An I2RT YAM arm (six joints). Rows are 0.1 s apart.
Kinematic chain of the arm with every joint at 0, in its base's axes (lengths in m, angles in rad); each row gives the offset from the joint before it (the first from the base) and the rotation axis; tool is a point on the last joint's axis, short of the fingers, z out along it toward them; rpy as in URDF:
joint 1: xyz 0 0 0.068 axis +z
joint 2: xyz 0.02 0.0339 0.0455 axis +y
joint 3: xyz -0.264 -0.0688 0 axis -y
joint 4: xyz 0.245 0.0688 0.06 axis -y
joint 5: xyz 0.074 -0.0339 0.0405 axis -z
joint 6: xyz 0.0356 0 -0.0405 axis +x
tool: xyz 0 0 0 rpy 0 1.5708 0
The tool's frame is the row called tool.
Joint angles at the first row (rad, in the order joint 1, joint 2, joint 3, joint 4, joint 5, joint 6):
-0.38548, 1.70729, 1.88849, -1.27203, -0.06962, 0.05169
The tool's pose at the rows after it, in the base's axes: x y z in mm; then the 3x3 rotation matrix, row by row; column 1 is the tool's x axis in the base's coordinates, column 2 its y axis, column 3 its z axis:
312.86 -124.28 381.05; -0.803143 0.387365 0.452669; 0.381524 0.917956 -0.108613; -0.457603 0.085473 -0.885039
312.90 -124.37 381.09; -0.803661 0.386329 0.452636; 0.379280 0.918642 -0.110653; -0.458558 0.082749 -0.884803
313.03 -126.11 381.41; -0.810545 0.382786 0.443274; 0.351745 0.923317 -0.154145; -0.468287 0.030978 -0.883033
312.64 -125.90 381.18; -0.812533 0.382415 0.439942; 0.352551 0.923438 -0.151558; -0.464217 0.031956 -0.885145
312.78 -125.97 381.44; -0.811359 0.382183 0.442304; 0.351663 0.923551 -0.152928; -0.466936 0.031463 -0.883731
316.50 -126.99 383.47; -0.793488 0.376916 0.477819; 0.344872 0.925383 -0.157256; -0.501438 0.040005 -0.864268
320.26 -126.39 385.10; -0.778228 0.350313 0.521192; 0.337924 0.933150 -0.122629; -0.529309 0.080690 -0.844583
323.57 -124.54 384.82; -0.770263 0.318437 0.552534; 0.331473 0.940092 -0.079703; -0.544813 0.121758 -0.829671
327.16 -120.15 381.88; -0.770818 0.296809 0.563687; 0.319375 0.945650 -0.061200; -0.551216 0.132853 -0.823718
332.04 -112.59 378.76; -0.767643 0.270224 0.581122; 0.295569 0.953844 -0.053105; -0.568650 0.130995 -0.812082
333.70 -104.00 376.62; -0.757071 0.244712 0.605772; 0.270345 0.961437 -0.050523; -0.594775 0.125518 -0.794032
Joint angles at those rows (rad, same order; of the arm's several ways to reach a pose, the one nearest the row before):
-0.38548, 1.70729, 1.88847, -1.27239, -0.06962, 0.05169
-0.38548, 1.70728, 1.88848, -1.27165, -0.06771, 0.04940
-0.38549, 1.70727, 1.88845, -1.26399, -0.02385, 0.02116
-0.38547, 1.70729, 1.88849, -1.26859, -0.02498, 0.02118
-0.38547, 1.70691, 1.88850, -1.26593, -0.02460, 0.02080
-0.38509, 1.70689, 1.88810, -1.22588, -0.03376, 0.02156
-0.38434, 1.70692, 1.88659, -1.19078, -0.08183, 0.02155
-0.38091, 1.70692, 1.87972, -1.16444, -0.13180, 0.02155
-0.36677, 1.70539, 1.86294, -1.14119, -0.14552, 0.02195
-0.34161, 1.69888, 1.83660, -1.10037, -0.14515, 0.02156
-0.31643, 1.67677, 1.79388, -1.04772, -0.14095, 0.02156

